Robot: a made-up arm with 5 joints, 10 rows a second.
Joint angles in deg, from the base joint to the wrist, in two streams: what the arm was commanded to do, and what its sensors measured. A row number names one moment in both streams.
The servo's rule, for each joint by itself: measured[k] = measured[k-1] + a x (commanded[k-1-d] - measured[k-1]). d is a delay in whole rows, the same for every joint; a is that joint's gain. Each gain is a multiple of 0.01, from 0.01 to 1. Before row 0 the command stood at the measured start. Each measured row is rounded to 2 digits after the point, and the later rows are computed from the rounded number. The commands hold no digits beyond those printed.
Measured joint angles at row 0:
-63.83, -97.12, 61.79, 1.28, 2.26
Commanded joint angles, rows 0 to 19:
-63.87, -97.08, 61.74, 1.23, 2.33
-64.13, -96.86, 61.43, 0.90, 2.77
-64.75, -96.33, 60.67, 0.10, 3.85
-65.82, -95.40, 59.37, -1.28, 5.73
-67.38, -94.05, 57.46, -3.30, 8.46
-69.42, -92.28, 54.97, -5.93, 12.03
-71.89, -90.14, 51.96, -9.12, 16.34
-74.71, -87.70, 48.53, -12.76, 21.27
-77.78, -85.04, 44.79, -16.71, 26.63
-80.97, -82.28, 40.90, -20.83, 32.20
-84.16, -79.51, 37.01, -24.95, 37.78
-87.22, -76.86, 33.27, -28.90, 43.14
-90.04, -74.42, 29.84, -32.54, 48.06
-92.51, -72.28, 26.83, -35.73, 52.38
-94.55, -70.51, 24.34, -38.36, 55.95
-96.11, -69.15, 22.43, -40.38, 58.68
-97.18, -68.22, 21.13, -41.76, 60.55
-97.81, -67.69, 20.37, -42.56, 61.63
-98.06, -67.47, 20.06, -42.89, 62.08
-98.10, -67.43, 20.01, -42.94, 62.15
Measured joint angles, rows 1 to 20:
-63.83, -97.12, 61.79, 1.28, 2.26
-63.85, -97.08, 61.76, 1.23, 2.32
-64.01, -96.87, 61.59, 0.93, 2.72
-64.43, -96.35, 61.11, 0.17, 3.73
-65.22, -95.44, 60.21, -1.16, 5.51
-66.45, -94.11, 58.78, -3.13, 8.14
-68.14, -92.35, 56.80, -5.71, 11.60
-70.28, -90.23, 54.28, -8.85, 15.82
-72.81, -87.80, 51.29, -12.45, 20.67
-75.64, -85.15, 47.91, -16.37, 25.97
-78.68, -82.39, 44.26, -20.47, 31.51
-81.80, -79.63, 40.49, -24.59, 37.09
-84.89, -76.97, 36.74, -28.56, 42.47
-87.83, -74.52, 33.15, -32.22, 47.45
-90.50, -72.37, 29.86, -35.45, 51.84
-92.81, -70.58, 26.99, -38.13, 55.50
-94.69, -69.21, 24.62, -40.20, 58.33
-96.11, -68.26, 22.81, -41.64, 60.31
-97.08, -67.71, 21.54, -42.49, 61.48
-97.64, -67.48, 20.77, -42.86, 62.01
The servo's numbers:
d 1
a 0.57 0.96 0.52 0.92 0.89

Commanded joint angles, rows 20 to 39:
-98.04, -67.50, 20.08, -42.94, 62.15
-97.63, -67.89, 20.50, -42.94, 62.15
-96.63, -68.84, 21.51, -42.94, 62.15
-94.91, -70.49, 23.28, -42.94, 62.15
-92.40, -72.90, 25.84, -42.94, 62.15
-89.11, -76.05, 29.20, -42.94, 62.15
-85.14, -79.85, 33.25, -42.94, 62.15
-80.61, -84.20, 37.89, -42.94, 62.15
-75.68, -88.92, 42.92, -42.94, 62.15
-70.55, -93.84, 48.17, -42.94, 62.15
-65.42, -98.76, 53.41, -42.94, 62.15
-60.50, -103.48, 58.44, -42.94, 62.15
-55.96, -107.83, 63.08, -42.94, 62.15
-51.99, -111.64, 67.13, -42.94, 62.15
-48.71, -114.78, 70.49, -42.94, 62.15
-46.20, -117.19, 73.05, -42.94, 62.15
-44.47, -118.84, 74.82, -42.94, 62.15
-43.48, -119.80, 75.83, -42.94, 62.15
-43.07, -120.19, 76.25, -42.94, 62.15
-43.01, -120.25, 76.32, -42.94, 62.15
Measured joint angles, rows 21 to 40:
-97.90, -67.43, 20.37, -42.93, 62.13
-97.98, -67.50, 20.22, -42.94, 62.15
-97.78, -67.87, 20.37, -42.94, 62.15
-97.12, -68.80, 20.96, -42.94, 62.15
-95.86, -70.42, 22.17, -42.94, 62.15
-93.89, -72.80, 24.08, -42.94, 62.15
-91.17, -75.92, 26.74, -42.94, 62.15
-87.73, -79.69, 30.13, -42.94, 62.15
-83.67, -84.02, 34.17, -42.94, 62.15
-79.12, -88.72, 38.72, -42.94, 62.15
-74.24, -93.64, 43.63, -42.94, 62.15
-69.21, -98.56, 48.72, -42.94, 62.15
-64.25, -103.28, 53.77, -42.94, 62.15
-59.52, -107.65, 58.61, -42.94, 62.15
-55.23, -111.48, 63.04, -42.94, 62.15
-51.51, -114.65, 66.91, -42.94, 62.15
-48.48, -117.09, 70.10, -42.94, 62.15
-46.19, -118.77, 72.55, -42.94, 62.15
-44.65, -119.76, 74.26, -42.94, 62.15
-43.75, -120.17, 75.29, -42.94, 62.15

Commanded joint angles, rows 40 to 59:
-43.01, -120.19, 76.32, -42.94, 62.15
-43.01, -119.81, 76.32, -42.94, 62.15
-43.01, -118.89, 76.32, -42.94, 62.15
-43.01, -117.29, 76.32, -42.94, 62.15
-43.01, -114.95, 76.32, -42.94, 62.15
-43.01, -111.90, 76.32, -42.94, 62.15
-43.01, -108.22, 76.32, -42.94, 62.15
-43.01, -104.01, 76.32, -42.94, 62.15
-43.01, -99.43, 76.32, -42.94, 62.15
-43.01, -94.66, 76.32, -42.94, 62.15
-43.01, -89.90, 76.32, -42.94, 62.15
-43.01, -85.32, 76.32, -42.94, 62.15
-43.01, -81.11, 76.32, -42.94, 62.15
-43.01, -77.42, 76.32, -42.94, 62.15
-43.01, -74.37, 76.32, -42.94, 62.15
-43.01, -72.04, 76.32, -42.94, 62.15
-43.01, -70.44, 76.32, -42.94, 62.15
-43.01, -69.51, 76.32, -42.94, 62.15
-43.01, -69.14, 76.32, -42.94, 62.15
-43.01, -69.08, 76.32, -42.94, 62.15
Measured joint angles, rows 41 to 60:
-43.33, -120.25, 75.83, -42.94, 62.15
-43.15, -120.19, 76.08, -42.94, 62.15
-43.07, -119.83, 76.20, -42.94, 62.15
-43.04, -118.93, 76.26, -42.94, 62.15
-43.02, -117.36, 76.29, -42.94, 62.15
-43.01, -115.05, 76.31, -42.94, 62.15
-43.01, -112.03, 76.32, -42.94, 62.15
-43.01, -108.37, 76.32, -42.94, 62.15
-43.01, -104.18, 76.32, -42.94, 62.15
-43.01, -99.62, 76.32, -42.94, 62.15
-43.01, -94.86, 76.32, -42.94, 62.15
-43.01, -90.10, 76.32, -42.94, 62.15
-43.01, -85.51, 76.32, -42.94, 62.15
-43.01, -81.29, 76.32, -42.94, 62.15
-43.01, -77.57, 76.32, -42.94, 62.15
-43.01, -74.50, 76.32, -42.94, 62.15
-43.01, -72.14, 76.32, -42.94, 62.15
-43.01, -70.51, 76.32, -42.94, 62.15
-43.01, -69.55, 76.32, -42.94, 62.15
-43.01, -69.16, 76.32, -42.94, 62.15

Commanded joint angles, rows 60 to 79:
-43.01, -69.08, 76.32, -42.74, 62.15
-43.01, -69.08, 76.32, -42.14, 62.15
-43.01, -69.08, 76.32, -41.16, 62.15
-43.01, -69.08, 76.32, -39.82, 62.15
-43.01, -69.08, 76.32, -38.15, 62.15
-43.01, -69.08, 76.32, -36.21, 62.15
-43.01, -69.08, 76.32, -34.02, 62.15
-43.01, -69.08, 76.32, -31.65, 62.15
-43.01, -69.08, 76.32, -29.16, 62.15
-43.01, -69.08, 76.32, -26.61, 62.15
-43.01, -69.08, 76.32, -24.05, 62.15
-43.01, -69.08, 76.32, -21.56, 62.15
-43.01, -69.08, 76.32, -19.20, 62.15
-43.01, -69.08, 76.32, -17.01, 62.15
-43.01, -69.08, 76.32, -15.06, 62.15
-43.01, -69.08, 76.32, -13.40, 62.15
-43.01, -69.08, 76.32, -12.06, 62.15
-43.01, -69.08, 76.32, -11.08, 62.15
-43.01, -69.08, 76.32, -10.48, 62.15
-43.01, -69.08, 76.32, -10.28, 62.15
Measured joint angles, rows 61 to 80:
-43.01, -69.08, 76.32, -42.94, 62.15
-43.01, -69.08, 76.32, -42.76, 62.15
-43.01, -69.08, 76.32, -42.19, 62.15
-43.01, -69.08, 76.32, -41.24, 62.15
-43.01, -69.08, 76.32, -39.93, 62.15
-43.01, -69.08, 76.32, -38.29, 62.15
-43.01, -69.08, 76.32, -36.38, 62.15
-43.01, -69.08, 76.32, -34.21, 62.15
-43.01, -69.08, 76.32, -31.85, 62.15
-43.01, -69.08, 76.32, -29.38, 62.15
-43.01, -69.08, 76.32, -26.83, 62.15
-43.01, -69.08, 76.32, -24.27, 62.15
-43.01, -69.08, 76.32, -21.78, 62.15
-43.01, -69.08, 76.32, -19.41, 62.15
-43.01, -69.08, 76.32, -17.20, 62.15
-43.01, -69.08, 76.32, -15.23, 62.15
-43.01, -69.08, 76.32, -13.55, 62.15
-43.01, -69.08, 76.32, -12.18, 62.15
-43.01, -69.08, 76.32, -11.17, 62.15
-43.01, -69.08, 76.32, -10.54, 62.15

